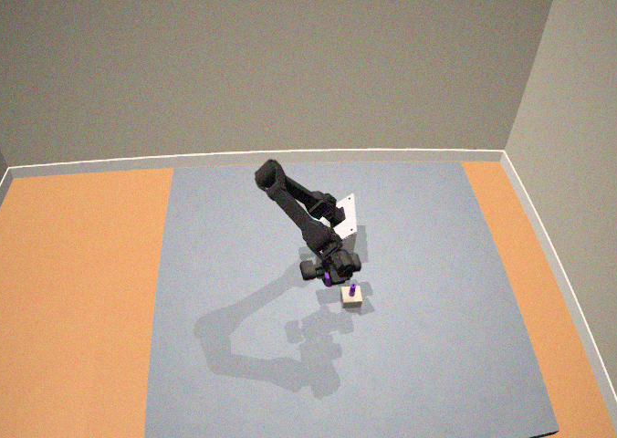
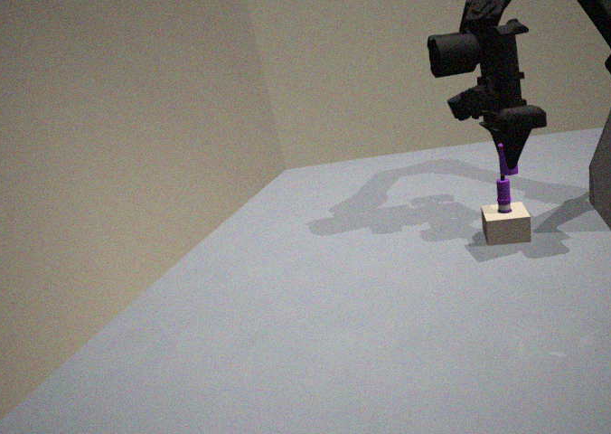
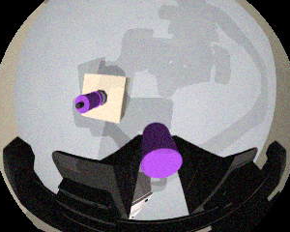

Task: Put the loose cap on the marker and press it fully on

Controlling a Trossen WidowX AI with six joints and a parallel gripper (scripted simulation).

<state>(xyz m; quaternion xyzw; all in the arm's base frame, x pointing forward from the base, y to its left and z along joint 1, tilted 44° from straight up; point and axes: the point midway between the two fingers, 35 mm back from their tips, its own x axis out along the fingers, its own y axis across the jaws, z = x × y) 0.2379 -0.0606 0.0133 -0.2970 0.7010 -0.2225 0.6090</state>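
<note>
My gripper tip is 8 cm to the right of the beige holder block, 7 cm above it and 2 cm short of it. Also, from my gripper tip: purple cap 1 cm above.
</note>
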